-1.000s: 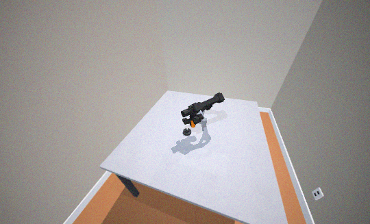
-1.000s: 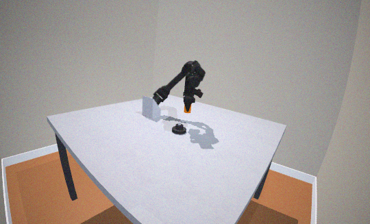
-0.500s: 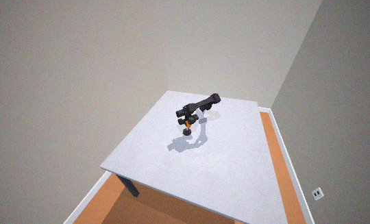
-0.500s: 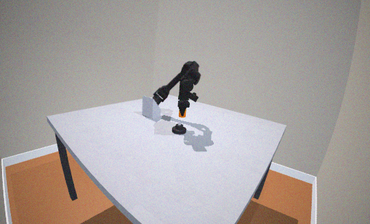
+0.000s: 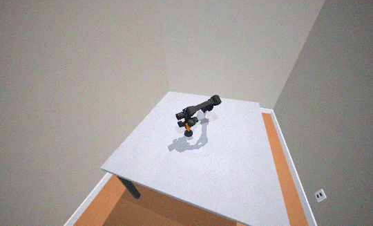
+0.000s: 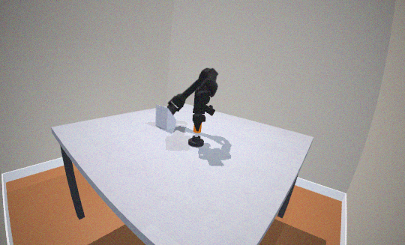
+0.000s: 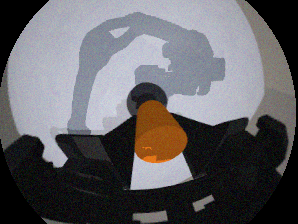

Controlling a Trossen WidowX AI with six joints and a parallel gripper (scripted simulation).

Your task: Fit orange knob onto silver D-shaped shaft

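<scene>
The round pedestal is 50 mm below my gripper tip. Round my gripper tip: orange knob 30 mm above.
</scene>
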